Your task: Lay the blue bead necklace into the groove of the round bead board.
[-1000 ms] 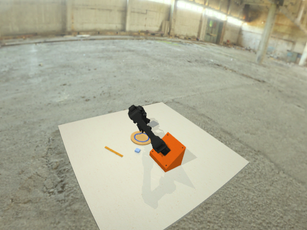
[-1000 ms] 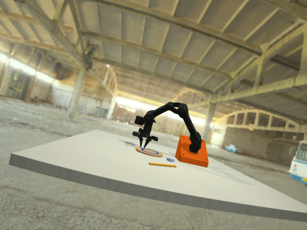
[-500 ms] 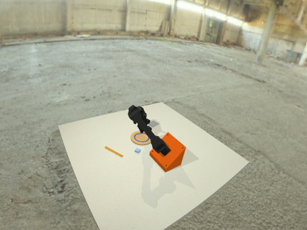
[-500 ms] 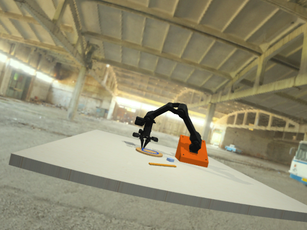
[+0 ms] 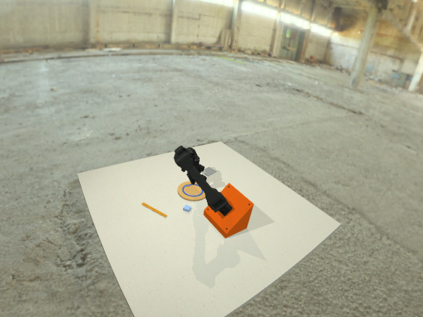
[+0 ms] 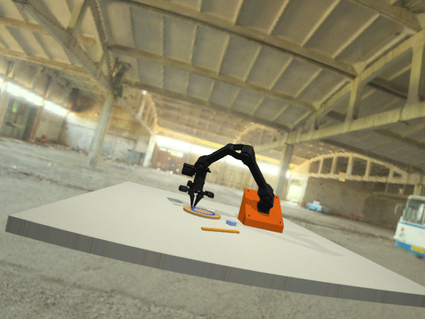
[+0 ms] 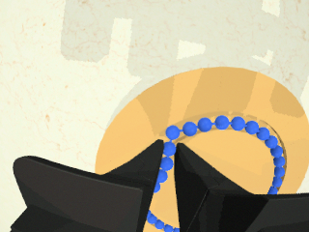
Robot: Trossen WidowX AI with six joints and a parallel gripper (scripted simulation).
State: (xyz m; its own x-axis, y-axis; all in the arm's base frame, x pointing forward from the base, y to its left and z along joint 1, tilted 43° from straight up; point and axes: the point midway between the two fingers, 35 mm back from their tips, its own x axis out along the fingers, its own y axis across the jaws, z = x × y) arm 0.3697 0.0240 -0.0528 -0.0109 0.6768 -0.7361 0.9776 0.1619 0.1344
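The round tan bead board lies 5 cm behind my gripper tip, 3 cm to the left of it and 1 cm below it. The rest, counted from my gripper tip: flat grey tile: 20 cm to the right, 11 cm ahead, 1 cm below; then small light-blue block: 19 cm behind, 15 cm to the left, 1 cm below.
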